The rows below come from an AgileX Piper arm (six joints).
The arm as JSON. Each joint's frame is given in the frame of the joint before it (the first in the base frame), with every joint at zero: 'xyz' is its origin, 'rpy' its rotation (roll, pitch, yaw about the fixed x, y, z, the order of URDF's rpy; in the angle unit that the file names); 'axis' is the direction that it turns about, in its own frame. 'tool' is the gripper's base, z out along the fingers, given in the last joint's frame.
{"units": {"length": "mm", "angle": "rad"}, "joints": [
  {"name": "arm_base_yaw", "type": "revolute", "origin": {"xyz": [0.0, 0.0, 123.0], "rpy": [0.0, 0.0, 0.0]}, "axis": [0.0, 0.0, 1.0]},
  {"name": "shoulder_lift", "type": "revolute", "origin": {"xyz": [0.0, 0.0, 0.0], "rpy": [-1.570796, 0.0, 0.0]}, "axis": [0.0, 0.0, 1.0]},
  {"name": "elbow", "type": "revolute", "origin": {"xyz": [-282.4, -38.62, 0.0], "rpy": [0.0, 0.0, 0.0]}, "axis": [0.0, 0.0, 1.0]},
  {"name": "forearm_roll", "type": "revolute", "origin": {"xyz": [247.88, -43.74, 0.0], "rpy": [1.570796, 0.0, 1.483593]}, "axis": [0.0, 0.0, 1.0]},
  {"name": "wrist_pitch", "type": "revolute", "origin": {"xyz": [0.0, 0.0, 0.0], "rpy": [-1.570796, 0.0, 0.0]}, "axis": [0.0, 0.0, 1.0]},
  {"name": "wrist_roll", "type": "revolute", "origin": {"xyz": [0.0, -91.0, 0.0], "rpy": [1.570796, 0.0, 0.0]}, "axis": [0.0, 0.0, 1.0]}
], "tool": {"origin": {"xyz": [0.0, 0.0, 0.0], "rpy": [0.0, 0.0, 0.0]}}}
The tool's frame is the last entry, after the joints.
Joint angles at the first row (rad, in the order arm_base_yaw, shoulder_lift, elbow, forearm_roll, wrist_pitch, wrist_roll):
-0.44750, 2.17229, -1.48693, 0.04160, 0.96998, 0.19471
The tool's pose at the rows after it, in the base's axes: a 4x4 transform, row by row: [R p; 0 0 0 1], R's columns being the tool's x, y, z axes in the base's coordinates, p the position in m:
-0.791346 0.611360 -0.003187 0.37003; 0.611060 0.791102 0.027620 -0.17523; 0.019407 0.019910 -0.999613 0.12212; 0 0 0 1
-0.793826 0.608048 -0.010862 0.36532; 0.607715 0.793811 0.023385 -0.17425; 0.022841 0.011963 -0.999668 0.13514; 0 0 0 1
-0.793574 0.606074 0.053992 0.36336; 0.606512 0.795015 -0.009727 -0.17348; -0.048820 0.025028 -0.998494 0.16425; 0 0 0 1
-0.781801 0.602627 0.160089 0.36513; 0.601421 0.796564 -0.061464 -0.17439; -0.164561 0.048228 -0.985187 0.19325; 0 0 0 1
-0.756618 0.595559 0.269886 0.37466; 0.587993 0.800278 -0.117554 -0.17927; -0.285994 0.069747 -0.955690 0.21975; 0 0 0 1
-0.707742 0.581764 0.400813 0.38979; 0.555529 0.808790 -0.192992 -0.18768; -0.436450 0.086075 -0.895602 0.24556; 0 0 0 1
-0.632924 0.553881 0.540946 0.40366; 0.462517 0.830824 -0.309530 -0.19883; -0.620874 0.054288 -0.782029 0.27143; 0 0 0 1
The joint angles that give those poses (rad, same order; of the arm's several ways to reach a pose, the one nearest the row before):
-0.44750, 2.16707, -1.48689, 0.02809, 0.99283, 0.19472
-0.44874, 2.13162, -1.48030, 0.01912, 1.02669, 0.19472
-0.44874, 2.05875, -1.47890, 0.01715, 1.02532, 0.19471
-0.44874, 1.99339, -1.48767, 0.01694, 0.98059, 0.19471
-0.44874, 1.96693, -1.54375, 0.01387, 0.93627, 0.19472
-0.44873, 1.96430, -1.62221, -0.00001, 0.85489, 0.19473
-0.44874, 1.96091, -1.67918, -0.06820, 0.70576, 0.19471

